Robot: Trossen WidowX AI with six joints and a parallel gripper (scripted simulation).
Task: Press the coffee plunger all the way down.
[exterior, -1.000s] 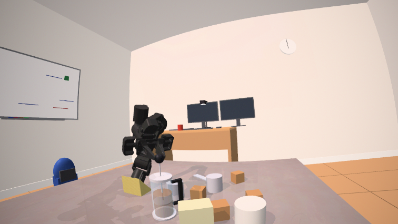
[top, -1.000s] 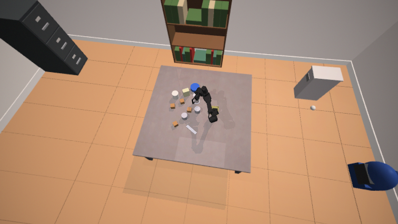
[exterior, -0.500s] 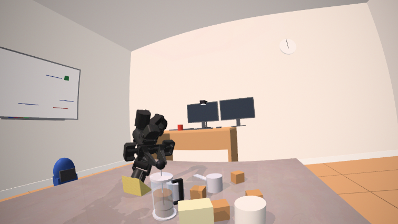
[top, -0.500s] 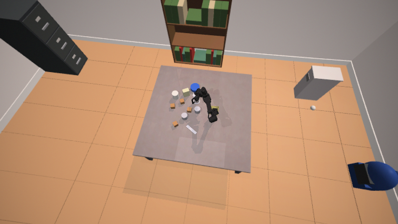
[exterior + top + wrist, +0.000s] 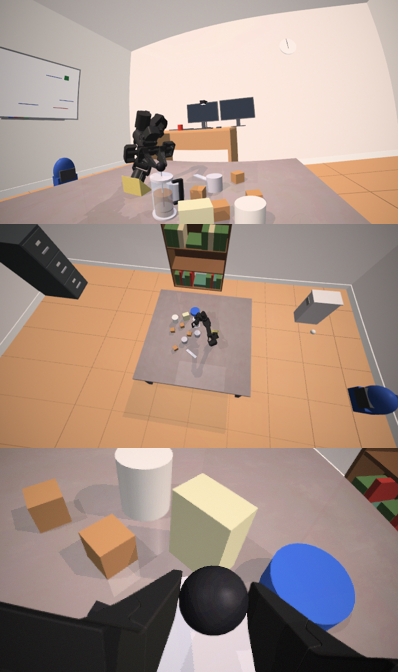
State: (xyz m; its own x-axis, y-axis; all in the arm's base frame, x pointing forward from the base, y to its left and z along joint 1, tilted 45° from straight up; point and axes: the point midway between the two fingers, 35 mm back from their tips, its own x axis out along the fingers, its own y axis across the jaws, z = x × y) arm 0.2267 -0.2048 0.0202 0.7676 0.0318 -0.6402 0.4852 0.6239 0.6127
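The coffee press is 9 cm below my gripper tip and 2 cm to the left of it. From my gripper tip the other things lie so: blue cylinder 18 cm to the right, 16 cm below, 3 cm ahead; pale yellow block 13 cm below, 13 cm ahead, 8 cm to the right; white flat strip 40 cm to the left, 18 cm below.
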